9 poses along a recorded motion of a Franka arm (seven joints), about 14 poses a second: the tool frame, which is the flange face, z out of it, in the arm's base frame.
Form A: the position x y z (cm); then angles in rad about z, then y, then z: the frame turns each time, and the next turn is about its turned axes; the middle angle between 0 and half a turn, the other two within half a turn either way.
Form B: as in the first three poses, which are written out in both.
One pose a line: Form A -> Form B
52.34, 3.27, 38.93, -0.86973, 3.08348, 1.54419 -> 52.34, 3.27, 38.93, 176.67, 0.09, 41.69
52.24, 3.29, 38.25, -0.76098, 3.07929, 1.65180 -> 52.24, 3.29, 38.25, 176.44, -0.29, 41.77
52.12, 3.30, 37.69, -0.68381, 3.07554, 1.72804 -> 52.12, 3.30, 37.69, 176.26, -0.59, 41.83
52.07, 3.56, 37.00, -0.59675, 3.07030, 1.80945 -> 52.07, 3.56, 37.00, 176.03, -0.96, 42.17
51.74, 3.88, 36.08, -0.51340, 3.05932, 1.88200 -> 51.74, 3.88, 36.08, 175.51, -1.44, 42.81
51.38, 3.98, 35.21, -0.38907, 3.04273, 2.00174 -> 51.38, 3.98, 35.21, 174.85, -2.36, 43.12
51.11, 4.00, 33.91, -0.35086, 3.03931, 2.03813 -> 51.11, 4.00, 33.91, 174.76, -2.64, 43.24
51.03, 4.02, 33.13, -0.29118, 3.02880, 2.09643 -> 51.03, 4.02, 33.13, 174.40, -3.24, 43.36
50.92, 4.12, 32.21, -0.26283, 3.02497, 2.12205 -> 50.92, 4.12, 32.21, 174.30, -3.49, 43.53
